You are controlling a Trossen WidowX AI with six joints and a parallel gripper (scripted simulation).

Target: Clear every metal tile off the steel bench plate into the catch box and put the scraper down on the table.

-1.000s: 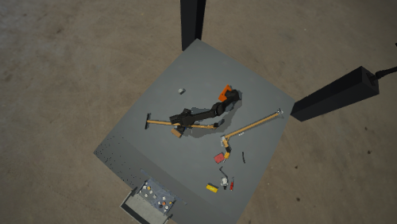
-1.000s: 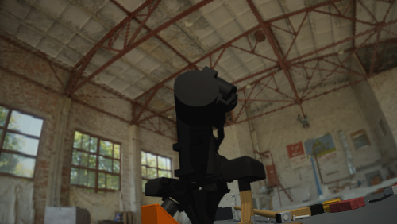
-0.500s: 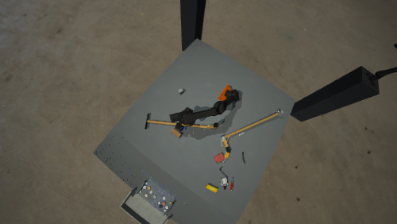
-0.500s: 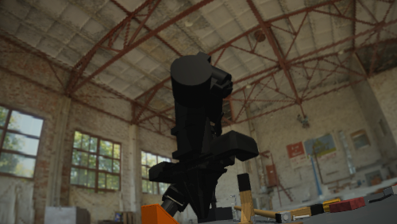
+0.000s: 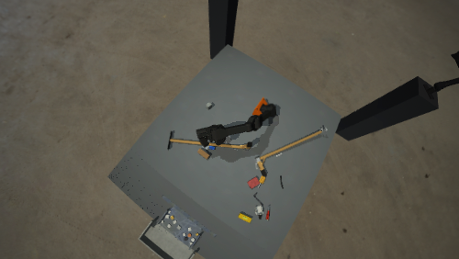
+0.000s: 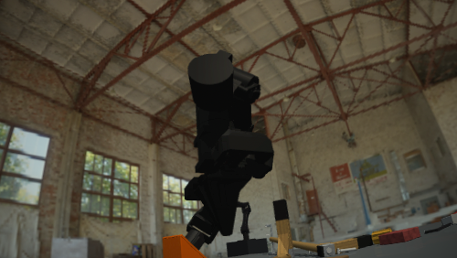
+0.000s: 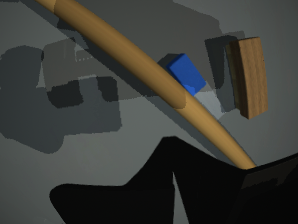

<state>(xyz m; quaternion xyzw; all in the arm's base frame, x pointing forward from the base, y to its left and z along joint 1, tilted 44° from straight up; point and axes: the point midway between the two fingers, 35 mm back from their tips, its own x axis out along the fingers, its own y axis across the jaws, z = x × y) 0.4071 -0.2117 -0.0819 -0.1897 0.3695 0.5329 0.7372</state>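
Right now the long scraper is 3 cm ahead of my gripper tip, 1 cm to the right of it and 1 cm below it. The rest, counted from my gripper tip: wooden block 12 cm ahead, 1 cm to the right, 6 cm below; grey piece 23 cm behind, 17 cm to the right, 5 cm below; blue block 5 cm ahead, 7 cm below.
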